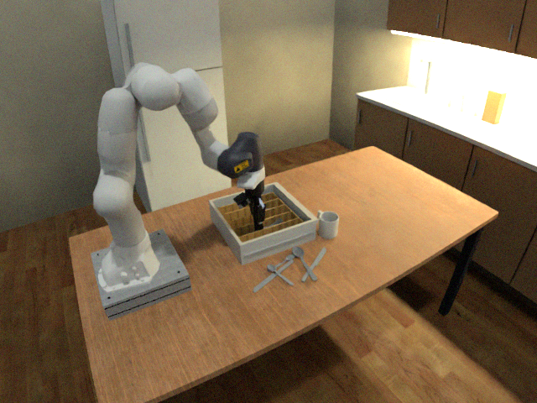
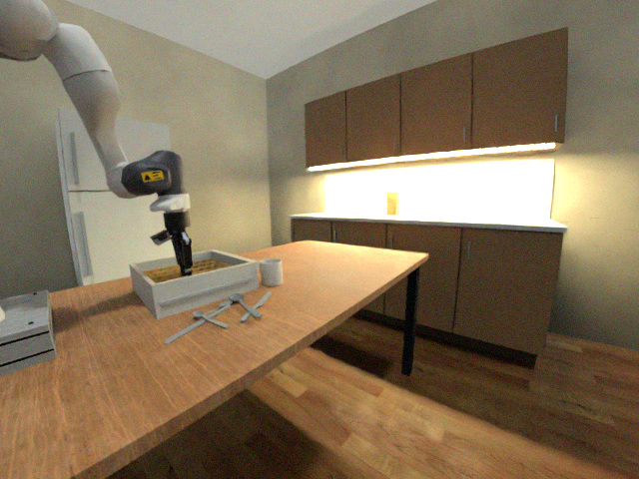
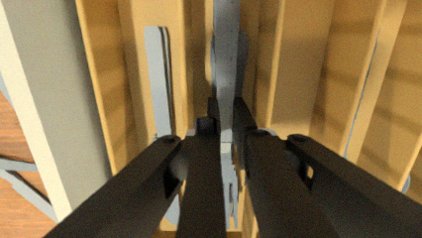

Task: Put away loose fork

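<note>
My hand is 40 mm short of the cutlery tray, 50 mm to the right of it and 30 mm above it. Round my hand: white mug (260 mm ahead, 130 mm to the right, 30 mm below); then spoon (60 mm behind, 210 mm to the right, 60 mm below).
</note>
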